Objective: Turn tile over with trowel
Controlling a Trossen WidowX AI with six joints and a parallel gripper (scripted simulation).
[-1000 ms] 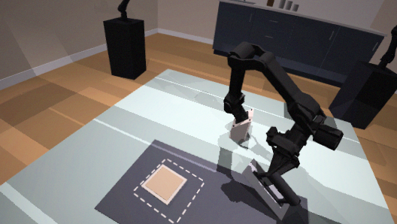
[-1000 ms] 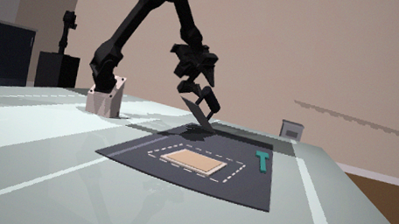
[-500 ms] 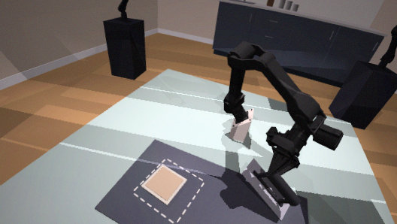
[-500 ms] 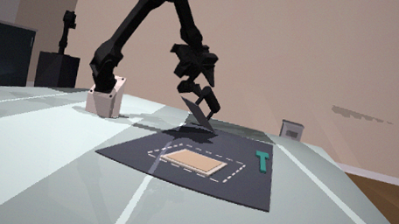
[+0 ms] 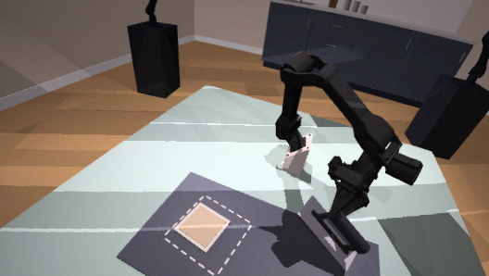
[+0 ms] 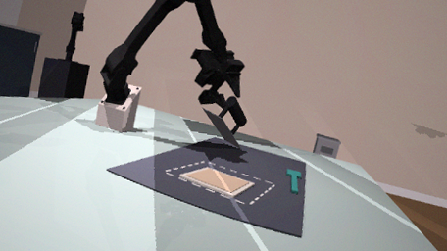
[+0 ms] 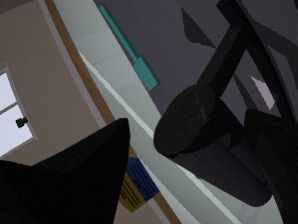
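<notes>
Now: the trowel 40 mm below my gripper tip, 10 mm to the left of it and 10 mm behind it. The rest, counted from my gripper tip: dark mat 160 mm below, 150 mm to the right, 70 mm ahead; teal t-shaped piece 210 mm ahead, 150 mm to the right, 140 mm below; square peach tile 320 mm to the right, 140 mm below, 40 mm ahead.
</notes>
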